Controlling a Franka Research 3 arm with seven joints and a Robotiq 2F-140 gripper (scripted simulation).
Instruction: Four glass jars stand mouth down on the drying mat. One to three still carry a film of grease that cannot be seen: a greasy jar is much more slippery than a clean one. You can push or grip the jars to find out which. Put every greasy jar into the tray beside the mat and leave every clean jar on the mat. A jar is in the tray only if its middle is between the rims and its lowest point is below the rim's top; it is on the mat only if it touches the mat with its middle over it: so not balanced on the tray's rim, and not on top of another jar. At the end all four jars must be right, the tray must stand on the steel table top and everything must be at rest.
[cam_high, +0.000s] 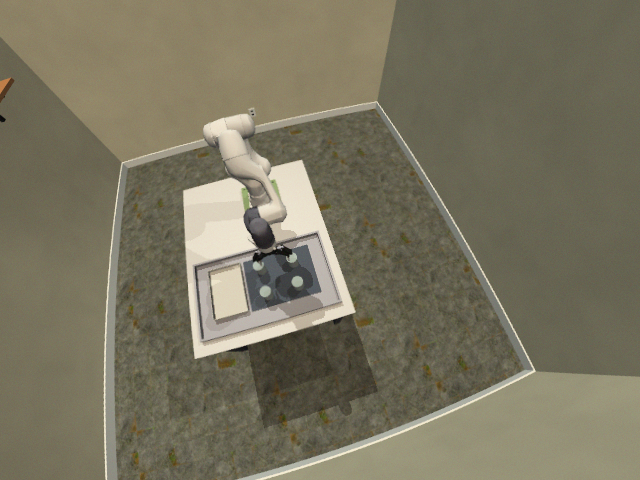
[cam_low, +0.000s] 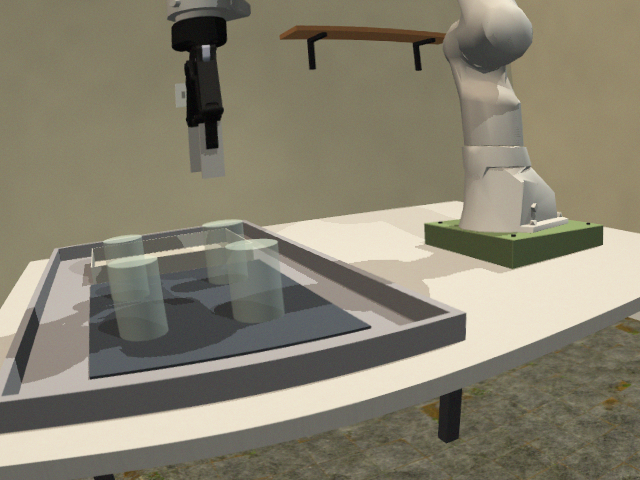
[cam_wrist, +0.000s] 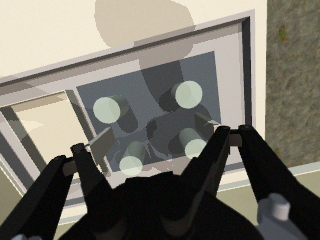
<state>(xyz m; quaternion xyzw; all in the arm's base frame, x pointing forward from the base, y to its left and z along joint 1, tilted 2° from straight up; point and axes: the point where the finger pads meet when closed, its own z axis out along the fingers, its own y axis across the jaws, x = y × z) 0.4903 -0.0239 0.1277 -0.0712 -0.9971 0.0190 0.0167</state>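
My gripper is now 180 mm above the dark mat, 30 mm short of it and 10 mm to the left of it. The rest, counted from my hand: cream tray: 330 mm to the right, 170 mm below, 10 mm ahead.
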